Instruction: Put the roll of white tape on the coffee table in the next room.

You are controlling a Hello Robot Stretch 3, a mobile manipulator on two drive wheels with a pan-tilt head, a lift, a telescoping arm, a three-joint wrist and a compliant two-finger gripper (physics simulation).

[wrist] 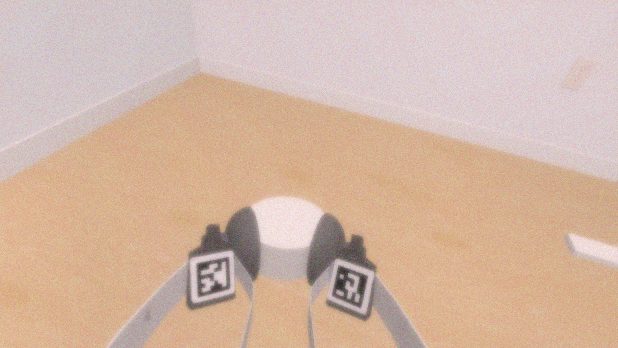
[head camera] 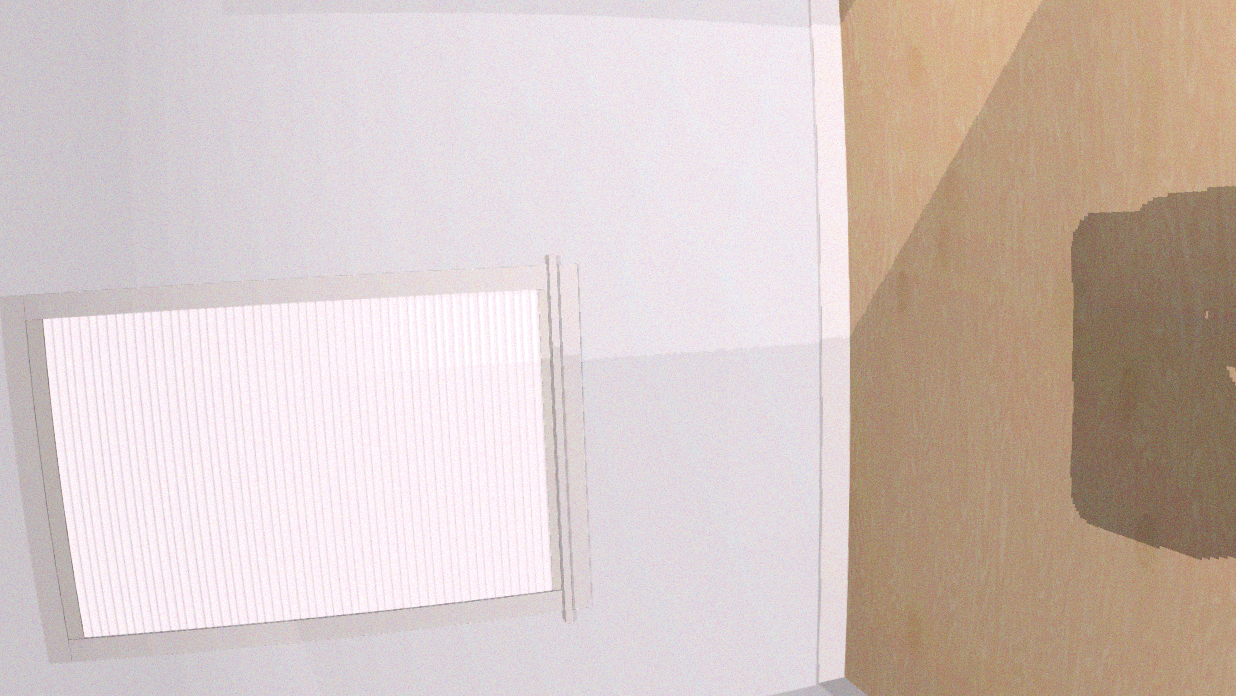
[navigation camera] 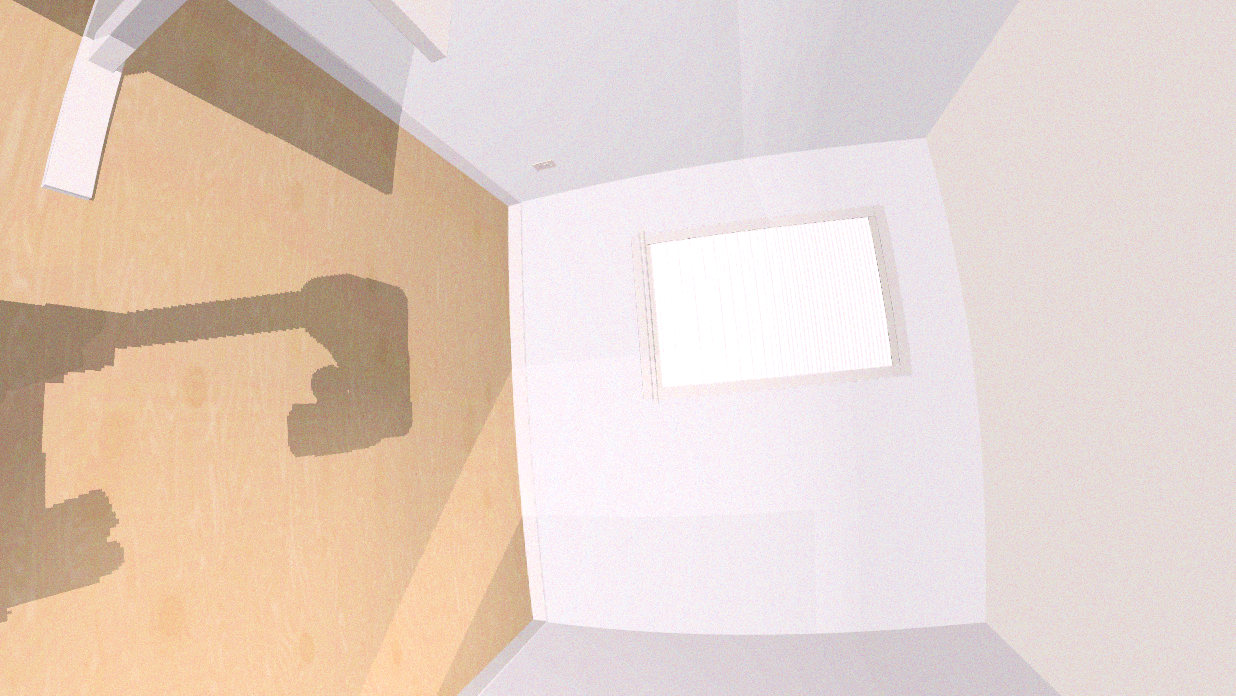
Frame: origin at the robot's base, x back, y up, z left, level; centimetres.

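Seen in the pictures: gripper, fingertip midpoint: [wrist: 285, 235].
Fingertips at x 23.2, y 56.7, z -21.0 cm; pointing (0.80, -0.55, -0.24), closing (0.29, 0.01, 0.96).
A point is followed by its place in that frame.
The roll of white tape [wrist: 287, 225] {x 23.0, y 57.8, z -20.9 cm} is between the two dark rubber fingertips in the wrist view, its flat white face up. My gripper [wrist: 285, 235] {x 23.2, y 56.7, z -21.0 cm} is shut on it and holds it above the wooden floor. The coffee table does not show in the head, navigation or wrist view.
A wall with a blind-covered window [head camera: 302, 466] {x -223.2, y 144.2, z 41.3 cm} [navigation camera: 769, 302] {x -223.1, y 143.7, z 40.3 cm} faces the head and navigation cameras. White table legs with a foot [navigation camera: 82, 129] stand at the top left of the navigation view. A white foot end [wrist: 595, 250] {x 96.3, y 2.6, z 62.4 cm} lies at the right in the wrist view. Robot shadows fall on the floor.
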